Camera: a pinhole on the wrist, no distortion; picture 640 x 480 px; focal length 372.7 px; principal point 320.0 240.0 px. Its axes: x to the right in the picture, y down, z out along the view. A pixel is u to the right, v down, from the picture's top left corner.
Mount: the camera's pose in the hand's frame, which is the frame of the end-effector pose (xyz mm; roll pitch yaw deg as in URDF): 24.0 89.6 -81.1 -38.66 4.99 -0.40
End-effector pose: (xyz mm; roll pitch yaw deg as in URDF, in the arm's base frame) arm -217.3 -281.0 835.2 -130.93 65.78 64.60
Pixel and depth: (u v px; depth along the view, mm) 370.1 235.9 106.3
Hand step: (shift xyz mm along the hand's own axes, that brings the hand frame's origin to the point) 46.0 154.9 1.1
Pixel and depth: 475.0 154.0 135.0
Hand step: 91.2 149.1 38.4
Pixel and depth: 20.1 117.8 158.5
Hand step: -89.1 148.8 85.6
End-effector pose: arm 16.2 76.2 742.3 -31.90 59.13 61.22
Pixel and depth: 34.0 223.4 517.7
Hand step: -333.2 397.5 370.5
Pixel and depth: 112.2 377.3 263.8
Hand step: -108.2 331.2 76.4
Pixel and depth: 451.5 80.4 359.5
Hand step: 183.9 192.9 283.3
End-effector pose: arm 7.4 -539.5 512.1 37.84 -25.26 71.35
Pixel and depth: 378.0 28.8 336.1
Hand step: 109.7 150.2 294.3
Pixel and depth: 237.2 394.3 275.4
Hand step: -22.6 351.0 67.5
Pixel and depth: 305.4 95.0 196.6
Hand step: 34.3 152.6 120.1
